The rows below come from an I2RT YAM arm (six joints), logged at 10 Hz.
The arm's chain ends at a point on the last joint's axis. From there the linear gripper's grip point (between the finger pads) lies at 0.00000 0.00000 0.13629 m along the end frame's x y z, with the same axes.
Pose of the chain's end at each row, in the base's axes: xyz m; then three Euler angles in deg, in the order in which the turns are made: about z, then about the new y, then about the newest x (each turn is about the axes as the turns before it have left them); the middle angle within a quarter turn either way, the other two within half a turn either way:
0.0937 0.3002 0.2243 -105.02 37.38 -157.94
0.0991 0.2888 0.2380 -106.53 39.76 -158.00
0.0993 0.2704 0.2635 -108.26 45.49 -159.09
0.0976 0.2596 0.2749 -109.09 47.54 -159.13
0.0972 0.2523 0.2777 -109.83 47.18 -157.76
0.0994 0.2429 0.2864 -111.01 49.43 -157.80
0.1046 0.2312 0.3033 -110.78 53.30 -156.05
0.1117 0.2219 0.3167 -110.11 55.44 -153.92
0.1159 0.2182 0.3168 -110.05 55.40 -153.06
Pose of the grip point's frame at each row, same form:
0.1630 0.3610 0.1239 -105.02 37.38 -157.94
0.1710 0.3518 0.1409 -106.53 39.76 -158.00
0.1739 0.3414 0.1742 -108.26 45.49 -159.09
0.1742 0.3325 0.1889 -109.09 47.54 -159.13
0.1771 0.3218 0.1920 -109.83 47.18 -157.76
0.1818 0.3139 0.2043 -111.01 49.43 -157.80
0.1918 0.3049 0.2289 -110.78 53.30 -156.05
0.2026 0.2960 0.2473 -110.11 55.44 -153.92
0.2082 0.2910 0.2478 -110.05 55.40 -153.06

